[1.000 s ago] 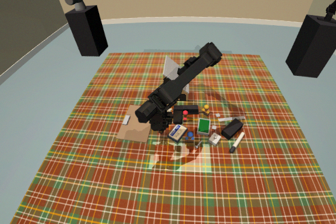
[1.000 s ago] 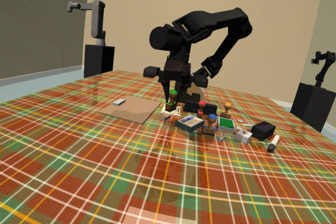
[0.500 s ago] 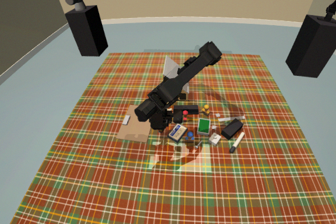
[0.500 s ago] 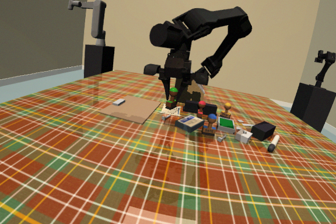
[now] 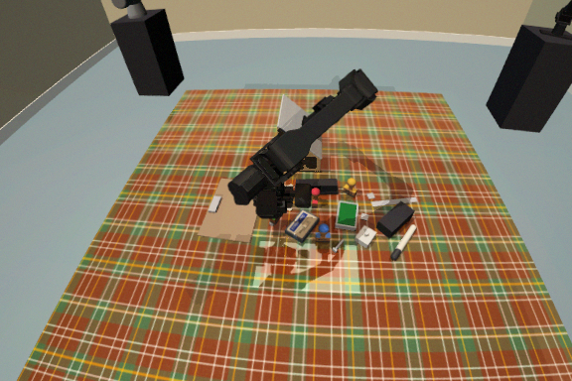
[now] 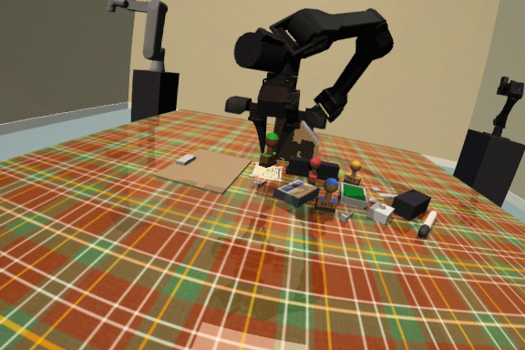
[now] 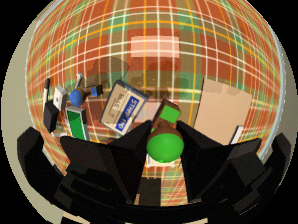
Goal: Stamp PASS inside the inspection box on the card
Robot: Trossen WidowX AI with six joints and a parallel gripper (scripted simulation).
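The green ink pad lies 8 cm behind my gripper tip, 20 cm to the left of it and 8 cm below it. From my gripper tip the other things lie so: blue stamp 1 cm ahead, 13 cm to the left, 6 cm below; then blue-topped pad box 2 cm behind, 7 cm to the left, 7 cm below; then green stamp right at my gripper tip.
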